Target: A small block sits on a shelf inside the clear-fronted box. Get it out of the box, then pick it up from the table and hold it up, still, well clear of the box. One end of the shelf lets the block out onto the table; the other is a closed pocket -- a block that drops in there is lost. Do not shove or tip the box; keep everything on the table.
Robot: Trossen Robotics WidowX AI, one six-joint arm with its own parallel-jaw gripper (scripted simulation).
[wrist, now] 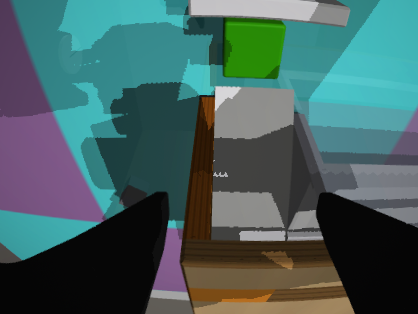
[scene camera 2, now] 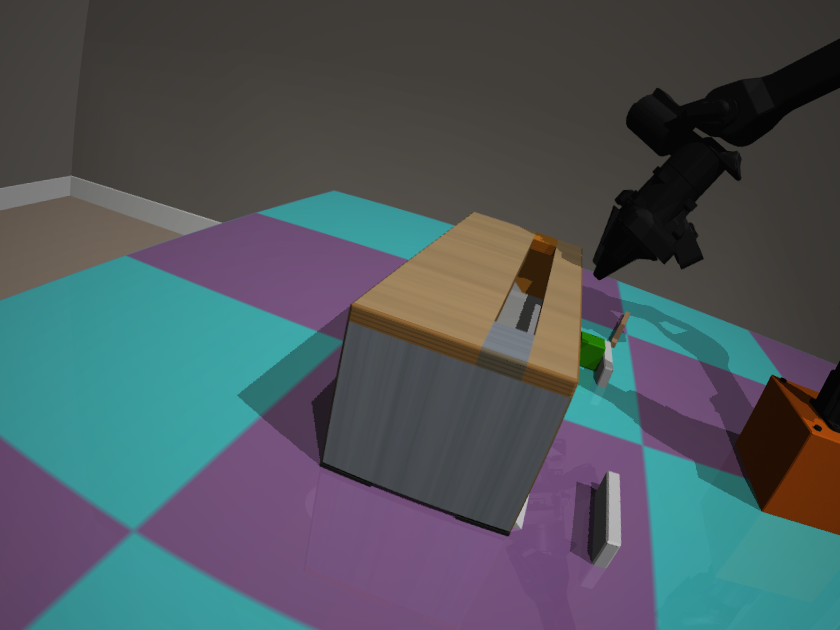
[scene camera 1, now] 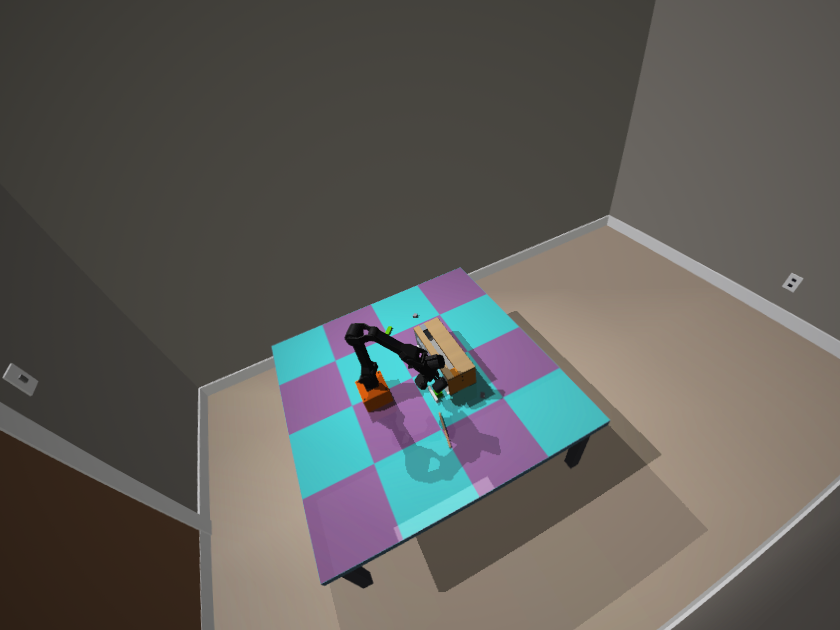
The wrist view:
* my gripper: 244, 204
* green block: 252, 48
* wooden-topped box: 260, 159
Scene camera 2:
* my gripper: 595, 270
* green block: 592, 349
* wooden-topped box: 456, 372
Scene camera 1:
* wooden-topped box: 459, 372
